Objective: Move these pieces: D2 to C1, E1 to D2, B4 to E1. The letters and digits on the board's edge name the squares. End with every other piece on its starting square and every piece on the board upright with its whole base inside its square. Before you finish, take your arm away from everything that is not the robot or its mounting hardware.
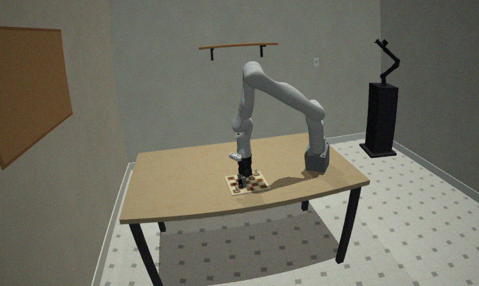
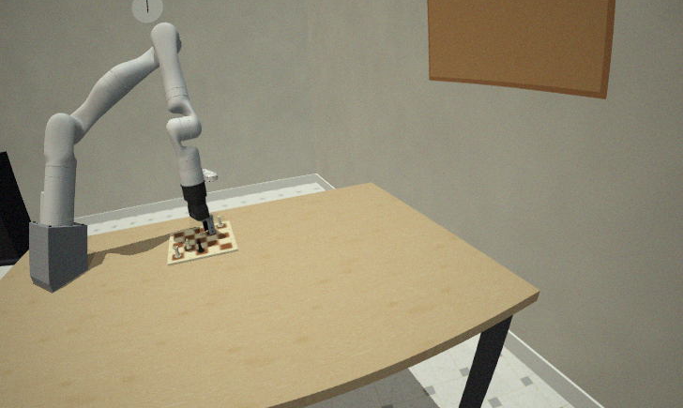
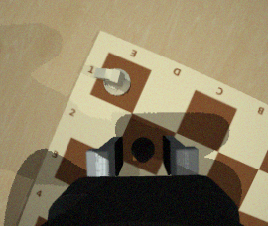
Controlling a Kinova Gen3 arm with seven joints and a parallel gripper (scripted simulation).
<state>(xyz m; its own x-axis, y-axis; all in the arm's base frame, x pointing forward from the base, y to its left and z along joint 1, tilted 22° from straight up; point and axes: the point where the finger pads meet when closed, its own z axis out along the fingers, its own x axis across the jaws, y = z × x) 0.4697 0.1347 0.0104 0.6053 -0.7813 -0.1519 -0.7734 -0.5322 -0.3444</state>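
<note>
Right now my hand is 4 cm to the left of the chessboard, 3 cm past it and 3 cm above it. From my hand the other things lie so: white piece 5 cm to the left, 3 cm ahead, 1 cm below.
</note>
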